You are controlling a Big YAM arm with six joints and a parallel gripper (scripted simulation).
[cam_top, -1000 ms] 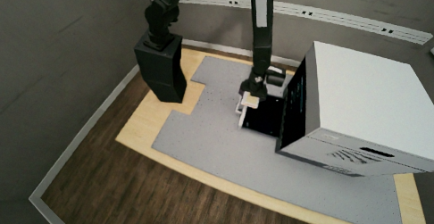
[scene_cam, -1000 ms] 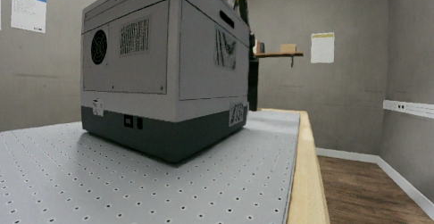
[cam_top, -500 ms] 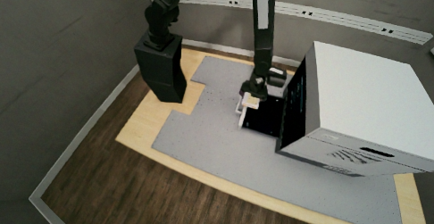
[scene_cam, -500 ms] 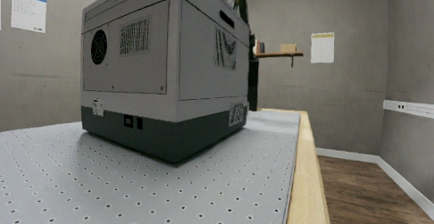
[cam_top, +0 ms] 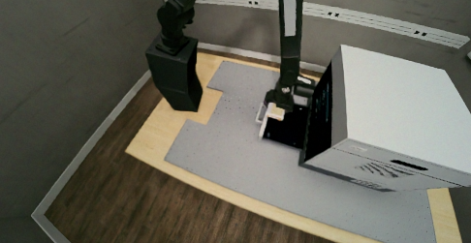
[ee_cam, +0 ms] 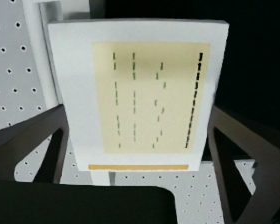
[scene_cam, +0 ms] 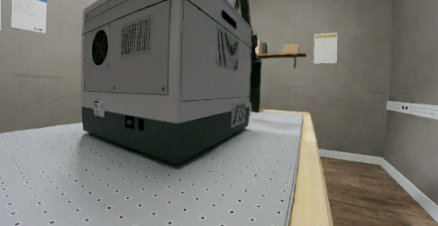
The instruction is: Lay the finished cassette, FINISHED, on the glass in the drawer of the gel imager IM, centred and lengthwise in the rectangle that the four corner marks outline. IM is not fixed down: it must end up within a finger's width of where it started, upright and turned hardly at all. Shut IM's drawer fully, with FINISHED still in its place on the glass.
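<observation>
Now: the drawer 8 cm ahead of my hand and 8 cm below it. Round my hand: cassette FINISHED (1 cm to the right, 1 cm below).
</observation>
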